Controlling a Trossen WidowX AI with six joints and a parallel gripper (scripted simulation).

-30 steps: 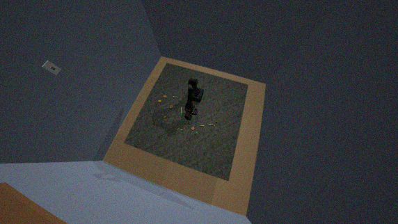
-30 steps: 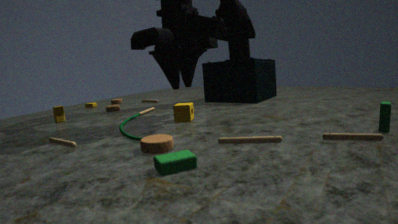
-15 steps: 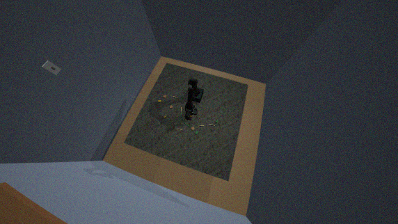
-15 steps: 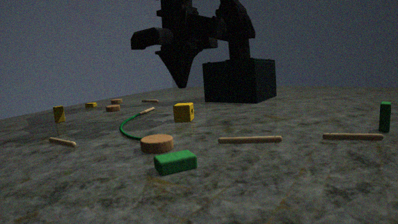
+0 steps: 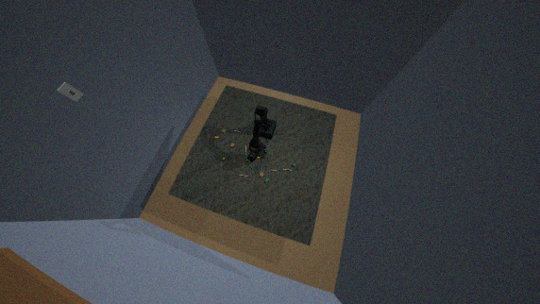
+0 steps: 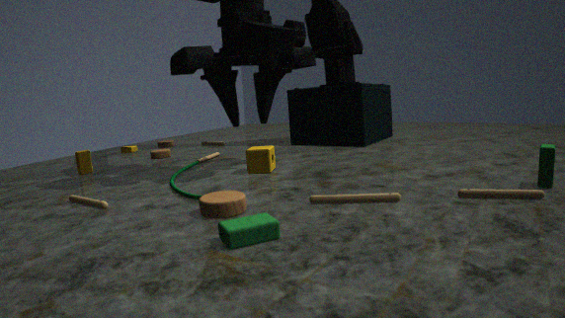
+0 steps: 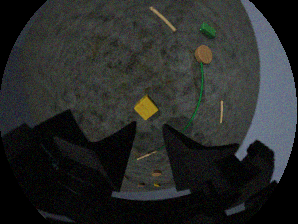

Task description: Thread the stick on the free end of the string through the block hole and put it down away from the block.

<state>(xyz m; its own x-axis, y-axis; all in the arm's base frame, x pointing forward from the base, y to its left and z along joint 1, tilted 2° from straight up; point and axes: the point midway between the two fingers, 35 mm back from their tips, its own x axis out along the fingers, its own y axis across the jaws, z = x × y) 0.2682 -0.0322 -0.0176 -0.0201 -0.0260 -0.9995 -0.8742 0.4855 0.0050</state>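
Now: gripper tip 10 mm to the right of the yellow block and 40 mm above it. Round my gripper tip: green block: 200 mm ahead, 130 mm to the left, 50 mm below; then thin wooden stick: 50 mm behind, 130 mm to the right, 60 mm below; then round wooden button: 150 mm ahead, 70 mm to the left, 50 mm below.
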